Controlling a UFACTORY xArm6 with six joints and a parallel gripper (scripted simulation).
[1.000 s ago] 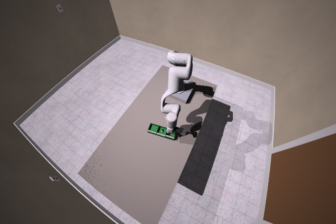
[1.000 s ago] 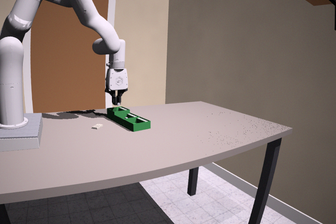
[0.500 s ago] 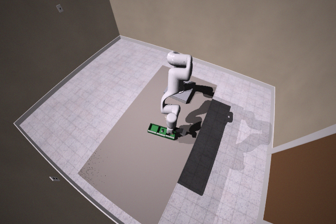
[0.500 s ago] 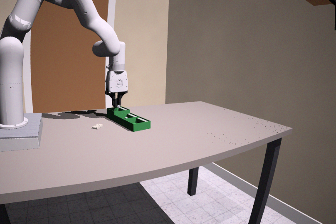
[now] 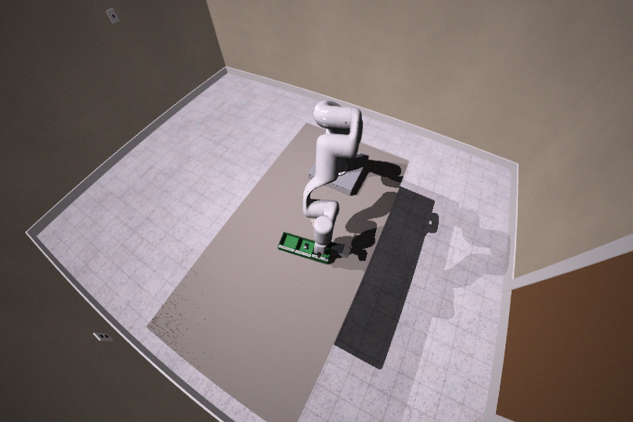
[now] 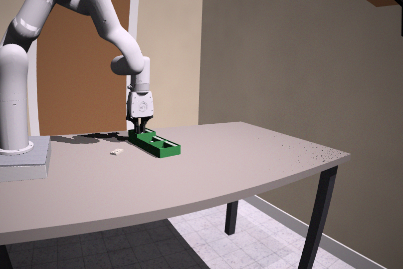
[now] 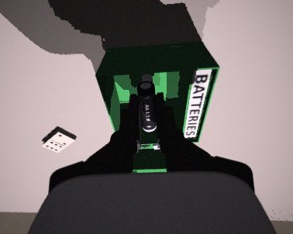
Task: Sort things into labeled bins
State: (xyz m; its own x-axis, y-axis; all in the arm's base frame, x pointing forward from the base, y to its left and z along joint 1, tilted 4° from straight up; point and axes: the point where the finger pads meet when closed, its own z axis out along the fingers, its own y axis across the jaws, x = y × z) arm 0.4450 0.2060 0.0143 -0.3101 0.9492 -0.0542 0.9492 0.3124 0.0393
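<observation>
The black battery is 2 cm below my hand. From my hand the other things lie so: silver nut 8 cm to the right, 4 cm below, 3 cm ahead; then green three-bin tray 8 cm to the right, 3 cm below, 3 cm ahead; then orange battery 4 cm below.
</observation>
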